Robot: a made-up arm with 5 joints.
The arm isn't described. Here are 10 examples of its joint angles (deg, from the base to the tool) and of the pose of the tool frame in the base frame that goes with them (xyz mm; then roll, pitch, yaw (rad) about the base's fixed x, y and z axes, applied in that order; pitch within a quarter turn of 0, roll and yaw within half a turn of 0).
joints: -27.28 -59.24 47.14 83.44 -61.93
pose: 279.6 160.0 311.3 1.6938 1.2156 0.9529
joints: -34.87 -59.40 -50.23 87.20 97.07
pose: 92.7 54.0 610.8 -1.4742 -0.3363 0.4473
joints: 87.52 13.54 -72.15 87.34 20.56
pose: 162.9 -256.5 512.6 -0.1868 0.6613 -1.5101
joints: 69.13 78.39 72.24 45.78 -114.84
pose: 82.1 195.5 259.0 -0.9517 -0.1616 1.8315
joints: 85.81 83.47 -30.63 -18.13 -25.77
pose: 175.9 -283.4 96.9 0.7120 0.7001 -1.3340
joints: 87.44 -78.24 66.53 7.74 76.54
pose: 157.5 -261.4 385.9 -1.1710 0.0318 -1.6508
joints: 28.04 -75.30 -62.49 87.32 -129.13
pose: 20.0 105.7 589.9 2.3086 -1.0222 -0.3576
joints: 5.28 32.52 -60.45 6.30 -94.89
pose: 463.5 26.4 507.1 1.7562 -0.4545 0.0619
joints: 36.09 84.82 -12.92 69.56 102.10
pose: 188.9 -2.6 59.3 1.6391 0.6263 2.7048
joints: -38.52 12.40 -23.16 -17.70 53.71
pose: 350.2 266.0 459.8 -0.7415 -0.3540 0.5916
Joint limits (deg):
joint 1: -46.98..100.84
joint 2: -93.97..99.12
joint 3: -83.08..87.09
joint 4: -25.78..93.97
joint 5: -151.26..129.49
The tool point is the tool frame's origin. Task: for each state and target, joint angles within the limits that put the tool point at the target. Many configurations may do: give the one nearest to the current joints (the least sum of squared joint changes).
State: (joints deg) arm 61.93 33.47 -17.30 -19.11 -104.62
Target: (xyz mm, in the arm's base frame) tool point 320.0 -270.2 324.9
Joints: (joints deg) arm 59.97 17.61 2.20 -25.78 -105.32
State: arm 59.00 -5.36 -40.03 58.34 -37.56
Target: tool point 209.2 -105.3 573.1
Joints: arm 66.52 -37.17 -43.44 93.97 -34.95
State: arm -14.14 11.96 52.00 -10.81 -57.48
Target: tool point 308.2 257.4 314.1
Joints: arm -40.89 -11.86 32.58 -19.66 -57.85
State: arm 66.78 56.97 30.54 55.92 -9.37
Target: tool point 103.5 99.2 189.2
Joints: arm 55.77 60.07 48.26 90.08 -6.43
